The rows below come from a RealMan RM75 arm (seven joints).
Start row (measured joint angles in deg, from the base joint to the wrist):
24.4 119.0 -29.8 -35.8 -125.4 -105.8 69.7
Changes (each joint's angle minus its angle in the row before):
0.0 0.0 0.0 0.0 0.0 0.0 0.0
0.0 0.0 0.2 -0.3 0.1 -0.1 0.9
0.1 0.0 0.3 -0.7 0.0 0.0 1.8
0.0 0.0 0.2 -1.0 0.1 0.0 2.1
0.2 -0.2 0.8 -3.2 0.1 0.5 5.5
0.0 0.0 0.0 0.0 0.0 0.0 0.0
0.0 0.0 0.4 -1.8 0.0 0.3 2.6
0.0 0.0 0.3 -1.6 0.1 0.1 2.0
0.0 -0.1 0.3 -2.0 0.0 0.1 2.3
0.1 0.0 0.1 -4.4 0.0 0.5 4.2
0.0 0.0 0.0 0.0 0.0 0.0 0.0
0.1 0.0 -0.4 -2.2 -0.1 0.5 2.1
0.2 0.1 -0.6 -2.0 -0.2 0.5 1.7
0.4 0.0 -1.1 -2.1 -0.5 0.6 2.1
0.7 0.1 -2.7 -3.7 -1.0 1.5 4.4
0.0 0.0 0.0 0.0 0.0 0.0 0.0
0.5 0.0 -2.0 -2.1 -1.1 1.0 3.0
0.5 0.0 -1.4 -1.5 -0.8 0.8 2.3
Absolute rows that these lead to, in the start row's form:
24.4 119.0 -29.8 -35.8 -125.4 -105.8 69.7
24.4 119.0 -29.6 -36.1 -125.3 -105.9 70.6
24.5 119.0 -29.3 -36.8 -125.3 -105.9 72.4
24.5 119.0 -29.1 -37.8 -125.2 -105.9 74.5
24.7 118.8 -28.3 -41.0 -125.1 -105.4 80.0
24.7 118.8 -28.3 -41.0 -125.1 -105.4 80.0
24.7 118.8 -27.9 -42.8 -125.1 -105.1 82.6
24.7 118.8 -27.6 -44.4 -125.0 -105.0 84.6
24.7 118.7 -27.3 -46.4 -125.0 -104.9 86.9
24.8 118.7 -27.2 -50.8 -125.0 -104.4 91.1
24.8 118.7 -27.2 -50.8 -125.0 -104.4 91.1
24.9 118.7 -27.6 -53.0 -125.1 -103.9 93.2
25.1 118.8 -28.2 -55.0 -125.3 -103.4 94.9
25.5 118.8 -29.3 -57.1 -125.8 -102.8 97.0
26.2 118.9 -32.0 -60.8 -126.8 -101.3 101.4
26.2 118.9 -32.0 -60.8 -126.8 -101.3 101.4
26.7 118.9 -34.0 -62.9 -127.9 -100.3 104.4
27.2 118.9 -35.4 -64.4 -128.7 -99.5 106.7

